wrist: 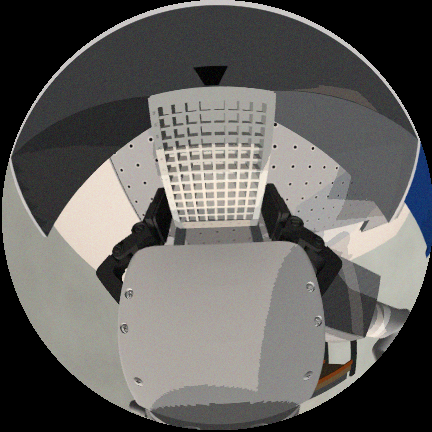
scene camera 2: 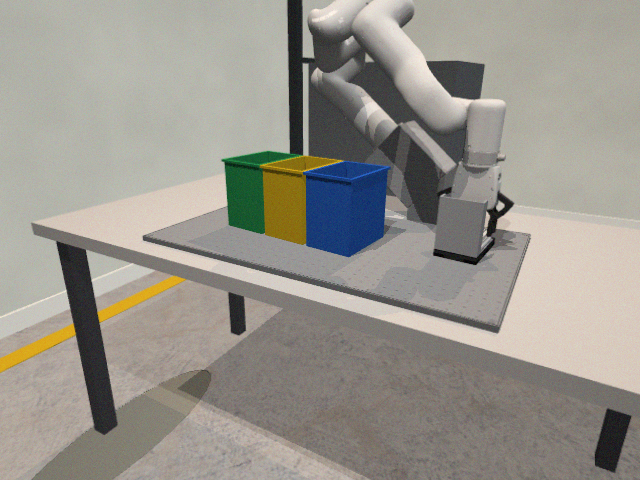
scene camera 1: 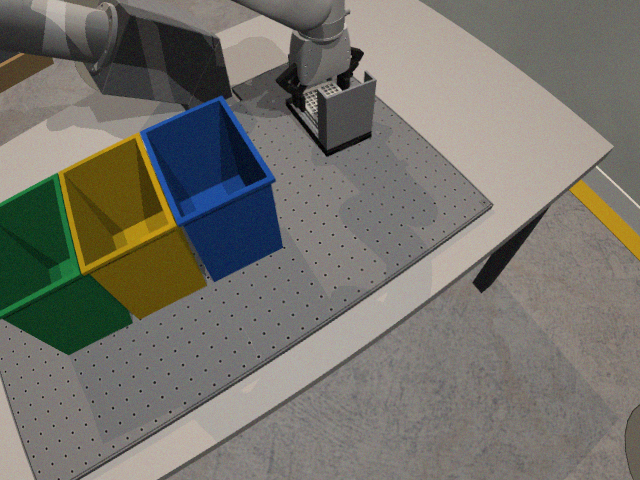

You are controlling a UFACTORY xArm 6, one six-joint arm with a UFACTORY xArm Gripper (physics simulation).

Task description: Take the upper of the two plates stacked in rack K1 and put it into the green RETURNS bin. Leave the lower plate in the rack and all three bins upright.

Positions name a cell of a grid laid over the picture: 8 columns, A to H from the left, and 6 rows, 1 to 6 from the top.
A green returns bin shows in scene camera 2 (D3) and in scene camera 1 (A4). A yellow bin shows in scene camera 2 (D3) and in scene camera 1 (B3).
